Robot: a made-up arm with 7 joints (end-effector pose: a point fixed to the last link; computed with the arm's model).
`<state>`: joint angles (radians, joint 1 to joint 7).
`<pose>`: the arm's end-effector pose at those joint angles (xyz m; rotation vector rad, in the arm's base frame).
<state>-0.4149 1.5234 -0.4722 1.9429 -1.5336 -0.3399 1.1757</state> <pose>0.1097 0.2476 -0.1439 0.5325 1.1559 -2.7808</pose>
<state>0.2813 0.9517 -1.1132 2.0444 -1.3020 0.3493 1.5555</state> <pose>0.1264 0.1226 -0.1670 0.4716 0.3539 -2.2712</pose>
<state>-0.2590 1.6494 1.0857 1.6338 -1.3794 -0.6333 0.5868</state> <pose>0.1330 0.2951 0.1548 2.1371 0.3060 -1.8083</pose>
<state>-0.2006 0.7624 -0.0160 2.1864 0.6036 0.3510 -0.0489</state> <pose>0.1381 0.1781 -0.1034 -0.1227 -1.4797 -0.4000</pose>
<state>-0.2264 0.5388 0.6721 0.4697 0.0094 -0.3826 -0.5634</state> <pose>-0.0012 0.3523 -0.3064 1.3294 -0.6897 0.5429</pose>
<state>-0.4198 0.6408 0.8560 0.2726 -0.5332 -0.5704 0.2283</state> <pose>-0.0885 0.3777 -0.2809 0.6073 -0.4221 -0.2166</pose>
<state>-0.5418 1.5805 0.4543 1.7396 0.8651 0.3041 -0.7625</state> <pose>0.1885 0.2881 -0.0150 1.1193 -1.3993 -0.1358</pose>
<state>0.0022 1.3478 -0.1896 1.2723 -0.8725 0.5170 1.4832</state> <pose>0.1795 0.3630 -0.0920 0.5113 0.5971 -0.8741</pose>
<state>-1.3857 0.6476 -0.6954 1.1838 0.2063 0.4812 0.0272</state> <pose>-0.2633 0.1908 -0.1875 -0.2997 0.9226 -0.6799</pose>
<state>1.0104 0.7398 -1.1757 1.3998 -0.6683 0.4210 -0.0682</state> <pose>0.2894 0.1462 -0.0961 1.4156 -1.3173 -1.4832</pose>
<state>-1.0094 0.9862 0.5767 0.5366 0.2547 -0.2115 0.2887</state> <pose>-0.0936 0.4524 -0.1556 0.7595 -0.1553 -0.1912</pose>
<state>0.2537 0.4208 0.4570 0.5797 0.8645 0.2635 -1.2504</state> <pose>0.1709 0.3042 -0.2849 0.9468 -0.0252 1.5015</pose>
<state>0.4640 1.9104 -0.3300 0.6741 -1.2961 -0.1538 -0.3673</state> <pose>0.0636 0.4626 0.1249 2.1068 0.5370 -1.5953</pose>
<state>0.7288 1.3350 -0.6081 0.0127 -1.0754 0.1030 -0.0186</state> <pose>0.0648 0.5006 -0.0696 1.4242 0.6188 -0.8576</pose>
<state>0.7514 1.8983 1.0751 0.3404 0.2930 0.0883 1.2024</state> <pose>-0.0997 0.4623 0.1512 0.7903 -2.1061 0.0170</pose>
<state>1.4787 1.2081 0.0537 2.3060 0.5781 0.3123 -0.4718</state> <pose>0.0349 0.1903 0.1388 -0.8738 2.7311 0.0276</pose>
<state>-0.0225 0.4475 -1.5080 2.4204 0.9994 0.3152 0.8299</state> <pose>0.0053 0.0263 -0.1146 -2.5677 -0.1402 -0.8660</pose>
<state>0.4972 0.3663 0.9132 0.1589 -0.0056 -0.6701 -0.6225</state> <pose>0.1897 0.2761 -0.3107 0.9965 -1.0809 1.3398</pose>
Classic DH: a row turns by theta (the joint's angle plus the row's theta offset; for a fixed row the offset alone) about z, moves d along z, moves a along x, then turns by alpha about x. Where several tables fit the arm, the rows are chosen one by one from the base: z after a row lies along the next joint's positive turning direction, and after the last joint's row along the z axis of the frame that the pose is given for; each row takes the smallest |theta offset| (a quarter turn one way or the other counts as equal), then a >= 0, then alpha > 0; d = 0 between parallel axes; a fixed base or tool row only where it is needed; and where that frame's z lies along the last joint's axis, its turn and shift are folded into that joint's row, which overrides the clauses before.
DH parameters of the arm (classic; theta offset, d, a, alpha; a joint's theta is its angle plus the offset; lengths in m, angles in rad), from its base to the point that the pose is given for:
base (fixed): 0 0 0 1.5708
joint 1: 1.5708 -0.111 0 1.5708
joint 2: 1.5708 0 0 1.5708
joint 3: 1.5708 -0.21 0 1.5708
joint 4: 0 0 0 -1.5708
joint 5: 0 -0.191 0 -1.5708
joint 6: -1.5708 0 0 1.5708
joint 7: 1.5708 0 0 1.5708
tool (fixed): -1.5708 0 0 0

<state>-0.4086 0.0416 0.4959 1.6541 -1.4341 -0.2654 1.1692</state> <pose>0.0781 0.2096 -0.2410 0.1240 -0.0677 -1.3433</pose>
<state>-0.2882 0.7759 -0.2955 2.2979 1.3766 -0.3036 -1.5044</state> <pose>0.1058 0.1395 -0.1235 0.0894 -0.8744 1.1451</pose>
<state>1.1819 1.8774 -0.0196 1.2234 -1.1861 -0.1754 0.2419</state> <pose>-0.0056 0.3743 0.1964 2.4939 0.0230 -0.6080</pose>
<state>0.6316 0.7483 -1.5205 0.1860 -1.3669 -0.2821 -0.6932</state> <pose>0.1877 0.3557 -0.2536 0.7782 -0.3870 -2.7130</pose>
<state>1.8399 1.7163 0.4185 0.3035 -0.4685 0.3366 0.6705</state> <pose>-0.0908 0.4958 0.0291 0.7631 -1.5469 1.0960</pose>
